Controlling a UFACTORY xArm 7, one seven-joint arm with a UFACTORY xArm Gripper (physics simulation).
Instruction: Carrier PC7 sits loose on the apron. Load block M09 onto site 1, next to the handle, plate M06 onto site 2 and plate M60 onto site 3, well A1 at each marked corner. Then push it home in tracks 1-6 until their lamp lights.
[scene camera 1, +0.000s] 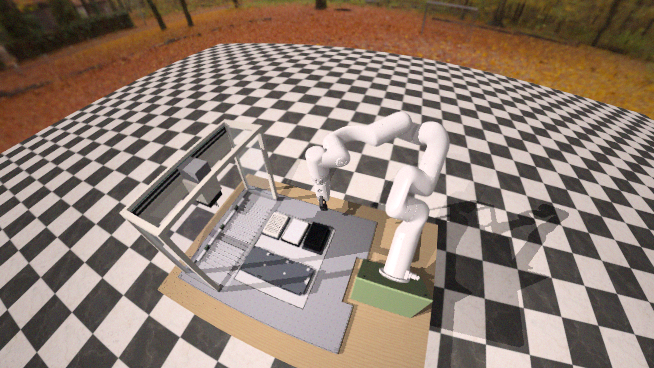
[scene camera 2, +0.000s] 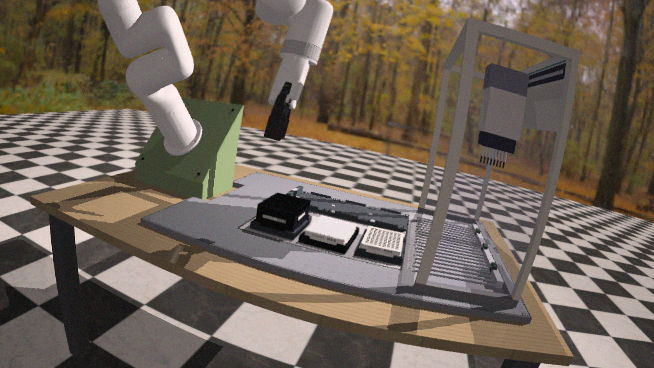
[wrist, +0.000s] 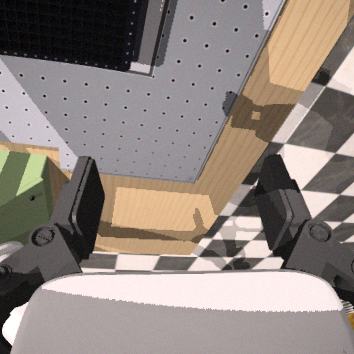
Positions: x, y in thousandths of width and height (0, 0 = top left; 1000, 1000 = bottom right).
dark carrier: scene camera 1 449, 754; scene camera 2 541, 575; not seen in the wrist view (out of frame)
